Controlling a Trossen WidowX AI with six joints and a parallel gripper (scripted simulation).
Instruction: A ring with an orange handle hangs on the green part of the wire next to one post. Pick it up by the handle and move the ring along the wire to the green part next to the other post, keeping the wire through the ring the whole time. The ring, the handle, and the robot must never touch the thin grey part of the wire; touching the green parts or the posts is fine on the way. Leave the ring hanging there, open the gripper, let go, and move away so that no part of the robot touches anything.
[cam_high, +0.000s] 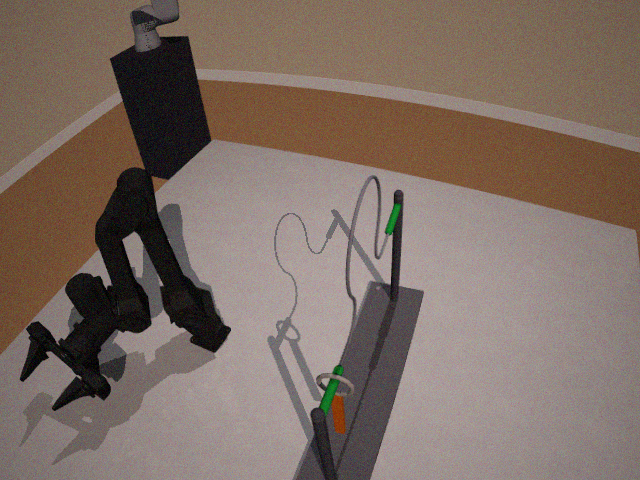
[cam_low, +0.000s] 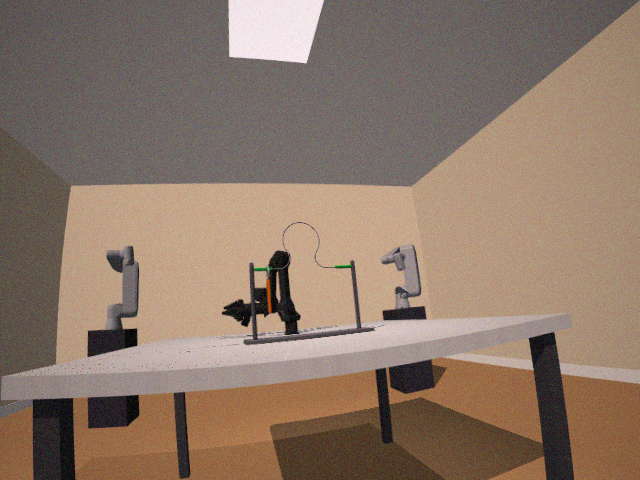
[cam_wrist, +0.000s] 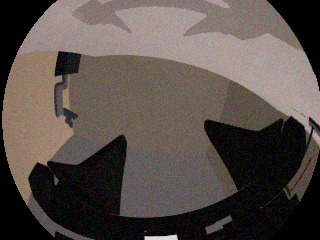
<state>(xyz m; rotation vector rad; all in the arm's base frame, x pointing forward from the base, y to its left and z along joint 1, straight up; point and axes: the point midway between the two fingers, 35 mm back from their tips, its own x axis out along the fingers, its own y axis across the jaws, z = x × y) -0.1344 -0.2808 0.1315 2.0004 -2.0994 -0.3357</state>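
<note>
The ring with orange handle is 48 cm ahead of my gripper tip, 19 cm to the left of it and 7 cm above it.
</note>
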